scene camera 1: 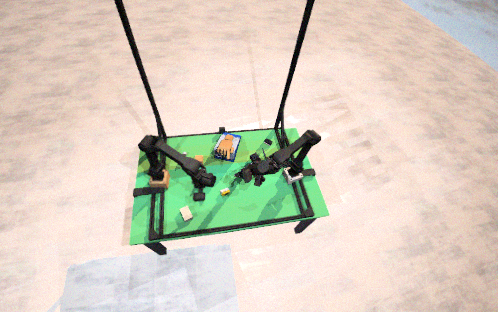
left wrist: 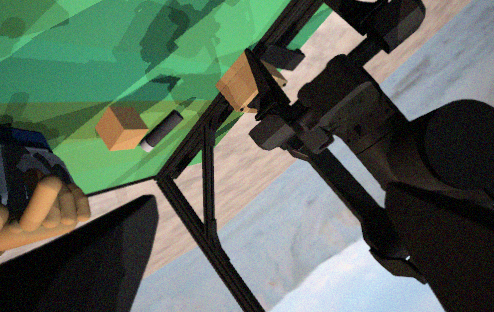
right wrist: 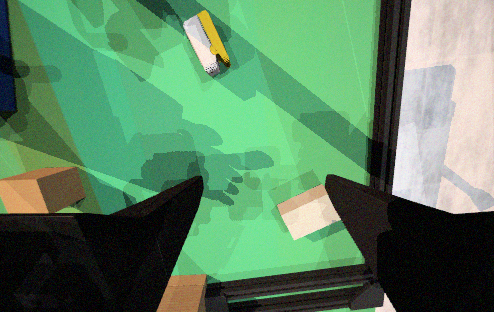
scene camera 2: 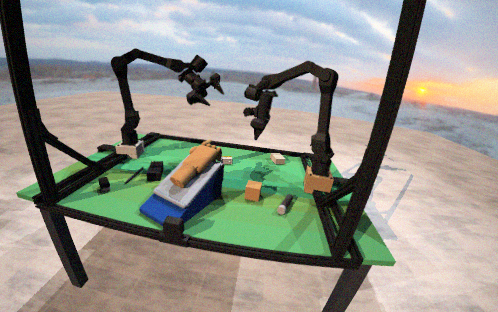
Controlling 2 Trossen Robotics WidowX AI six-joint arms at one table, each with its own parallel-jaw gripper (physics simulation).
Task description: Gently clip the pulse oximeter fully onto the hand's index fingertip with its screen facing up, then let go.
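Places are measured from the left arm's base along level axes (x ahead, y left, z up), in millimetres.
Pixels of known places: left gripper, fingertip midpoint: (scene camera 1: 237, 172) (left wrist: 271, 200) (scene camera 2: 217, 99); right gripper, fingertip midpoint: (scene camera 1: 203, 191) (left wrist: 276, 17) (right wrist: 263, 181) (scene camera 2: 257, 137); left arm's base, origin of the base link: (scene camera 1: 293, 172) (scene camera 2: 129, 142); right arm's base, origin of the base link: (scene camera 1: 158, 176) (scene camera 2: 319, 172).
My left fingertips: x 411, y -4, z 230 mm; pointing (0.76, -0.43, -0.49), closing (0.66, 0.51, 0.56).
For each thing: its top centre in the pictures, then the offset to it from my left fingertips.
- pulse oximeter, middle of its top: (right wrist: 206, 40) (scene camera 2: 226, 156) (scene camera 1: 225, 190) dx +60, dy -38, dz -257 mm
- cream block, middle of its top: (right wrist: 312, 217) (scene camera 2: 277, 155) (scene camera 1: 186, 213) dx +325, dy +20, dz -259 mm
- orange cube, middle of its top: (left wrist: 129, 139) (right wrist: 22, 198) (scene camera 2: 254, 184) dx +153, dy -320, dz -239 mm
- dark cylinder, middle of its top: (left wrist: 165, 136) (scene camera 2: 286, 200) dx +259, dy -380, dz -262 mm
- black box, middle of its top: (scene camera 2: 155, 166) dx -229, dy -188, dz -254 mm
- thin dark stick, middle of its top: (scene camera 2: 134, 174) dx -309, dy -215, dz -280 mm
- small black item, middle of its top: (scene camera 2: 103, 180) dx -379, dy -316, dz -257 mm
The pulse oximeter (scene camera 1: 225, 191) (scene camera 2: 227, 160) (right wrist: 206, 44), white and yellow, lies on the green table beyond the hand's fingers in scene camera 2. The tan hand (scene camera 1: 227, 145) (scene camera 2: 196, 164) (left wrist: 44, 205) rests on a sloped blue and grey stand (scene camera 2: 205, 197), fingers toward the middle of the table. Which finger is the index is too small to tell. My left gripper (scene camera 2: 216, 98) is open and empty, high above the table. My right gripper (scene camera 2: 257, 136) (right wrist: 263, 181) is open and empty, pointing down above the table; in its wrist view the oximeter lies ahead of the fingertips.
A cream block (scene camera 1: 186, 213) (scene camera 2: 277, 158) (right wrist: 310, 212), an orange cube (scene camera 2: 253, 190) (left wrist: 120, 127) (right wrist: 25, 194) and a dark cylinder (scene camera 2: 285, 204) (left wrist: 162, 131) lie on the table. A black box (scene camera 2: 155, 170), a thin dark stick (scene camera 2: 133, 175) and a small black item (scene camera 2: 104, 183) lie left of the stand in scene camera 2.
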